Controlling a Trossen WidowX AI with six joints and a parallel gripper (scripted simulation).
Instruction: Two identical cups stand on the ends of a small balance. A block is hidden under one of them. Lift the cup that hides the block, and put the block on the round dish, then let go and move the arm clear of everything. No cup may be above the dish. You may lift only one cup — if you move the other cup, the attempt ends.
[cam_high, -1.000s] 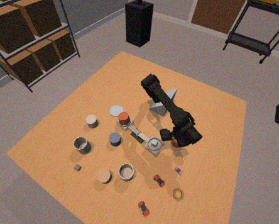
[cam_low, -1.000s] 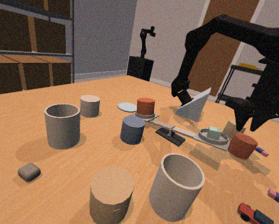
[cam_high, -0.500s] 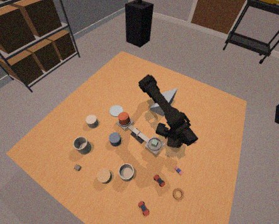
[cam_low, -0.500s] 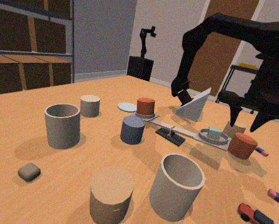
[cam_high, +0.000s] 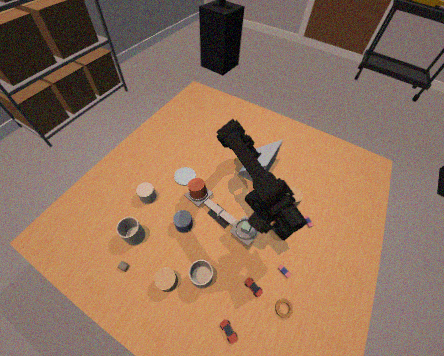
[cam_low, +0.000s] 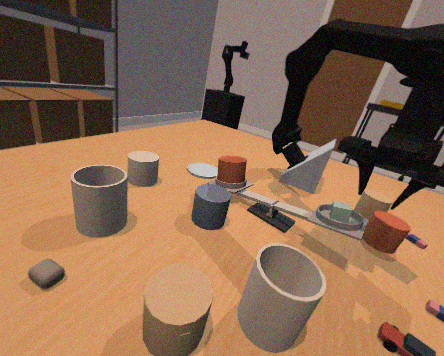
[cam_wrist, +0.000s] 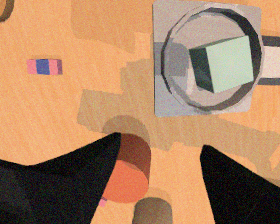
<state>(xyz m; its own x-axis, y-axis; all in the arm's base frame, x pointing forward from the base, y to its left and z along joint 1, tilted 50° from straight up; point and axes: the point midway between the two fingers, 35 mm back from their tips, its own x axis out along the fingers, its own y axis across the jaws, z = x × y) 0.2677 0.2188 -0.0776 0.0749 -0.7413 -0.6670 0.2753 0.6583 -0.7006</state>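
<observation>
Now: gripper tip 42 cm to the left of the pale blue round dish, 11 cm above it and 3 cm past it. Round my gripper tip: small grey pebble: 41 cm ahead, 33 cm to the right, 11 cm below; then small balance: 17 cm to the right, 8 cm below, 3 cm ahead; then blue-grey cylinder: 28 cm to the right, 15 cm ahead, 8 cm below.
</observation>
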